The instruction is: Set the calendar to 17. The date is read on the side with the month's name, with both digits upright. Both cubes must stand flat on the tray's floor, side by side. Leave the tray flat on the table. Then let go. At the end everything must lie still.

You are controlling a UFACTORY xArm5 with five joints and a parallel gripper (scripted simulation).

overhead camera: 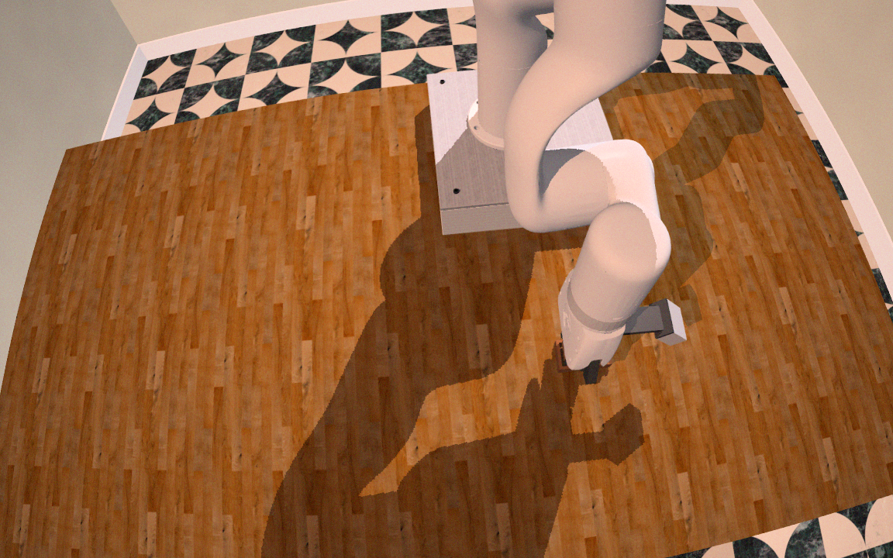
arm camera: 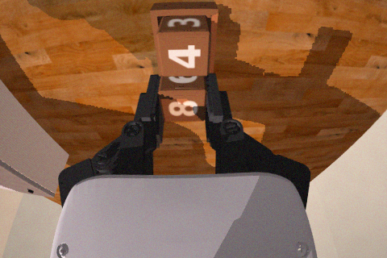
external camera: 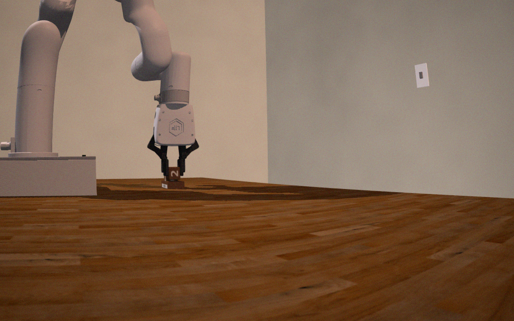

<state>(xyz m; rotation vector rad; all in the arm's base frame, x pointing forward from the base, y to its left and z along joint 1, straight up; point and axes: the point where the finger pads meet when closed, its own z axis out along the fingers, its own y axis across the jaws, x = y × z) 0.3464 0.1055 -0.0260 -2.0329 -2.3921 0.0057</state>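
Now: hand 2 cm to the right of the brown tray and 4 cm above it.
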